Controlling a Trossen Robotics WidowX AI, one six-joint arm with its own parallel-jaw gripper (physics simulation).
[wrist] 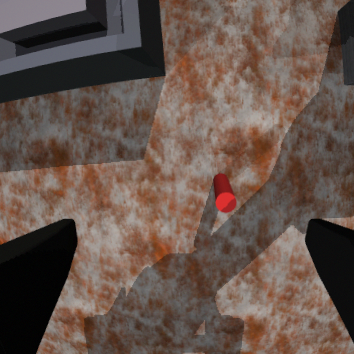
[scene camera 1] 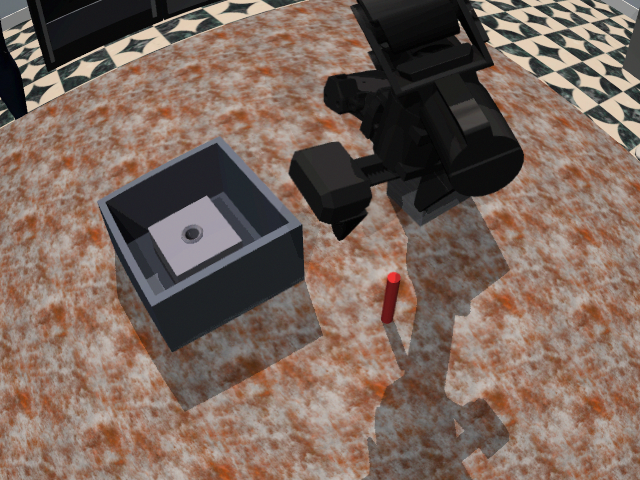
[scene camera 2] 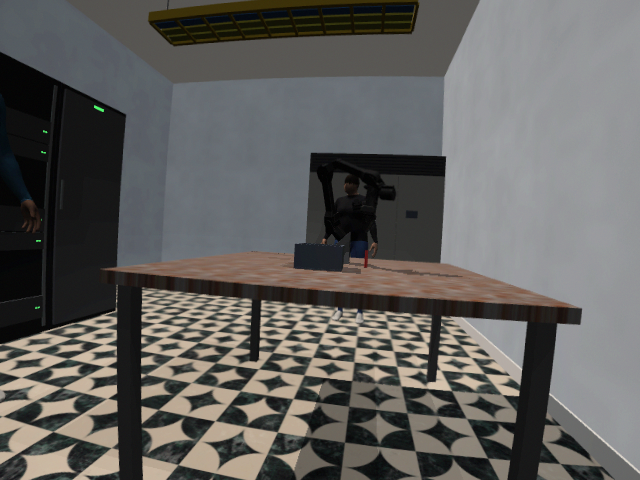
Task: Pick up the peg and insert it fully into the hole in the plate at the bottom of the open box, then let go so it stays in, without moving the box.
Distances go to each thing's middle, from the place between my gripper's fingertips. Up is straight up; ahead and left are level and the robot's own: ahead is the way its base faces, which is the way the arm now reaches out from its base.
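Labels:
Dark grey box (scene camera 1: 271,261): my hand 100 mm short of it, 200 mm left of it, 120 mm above it.

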